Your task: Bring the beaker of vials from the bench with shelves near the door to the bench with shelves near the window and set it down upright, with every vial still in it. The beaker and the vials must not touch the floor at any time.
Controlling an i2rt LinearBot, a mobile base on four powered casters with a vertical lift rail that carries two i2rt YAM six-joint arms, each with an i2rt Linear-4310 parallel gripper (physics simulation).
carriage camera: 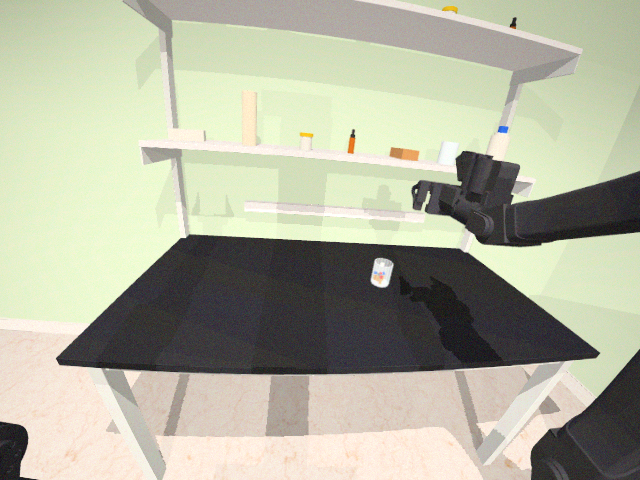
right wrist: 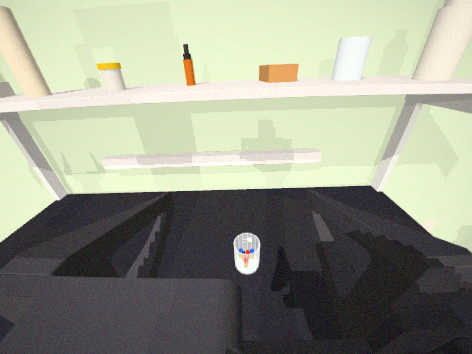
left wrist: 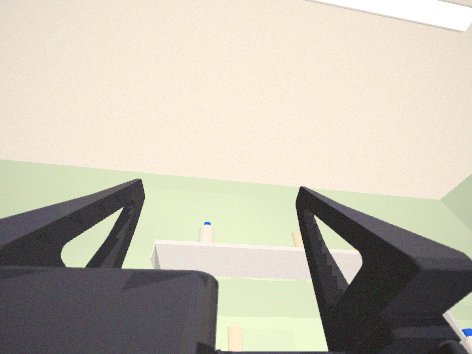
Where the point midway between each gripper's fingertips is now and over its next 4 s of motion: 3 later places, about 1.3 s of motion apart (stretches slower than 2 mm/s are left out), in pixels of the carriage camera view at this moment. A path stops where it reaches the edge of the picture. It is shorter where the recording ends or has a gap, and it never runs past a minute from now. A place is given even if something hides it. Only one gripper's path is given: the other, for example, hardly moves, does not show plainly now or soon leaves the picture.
The right gripper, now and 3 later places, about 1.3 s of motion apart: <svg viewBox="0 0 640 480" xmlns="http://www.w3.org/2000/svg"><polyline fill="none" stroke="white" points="429,191 438,199 411,185 402,234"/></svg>
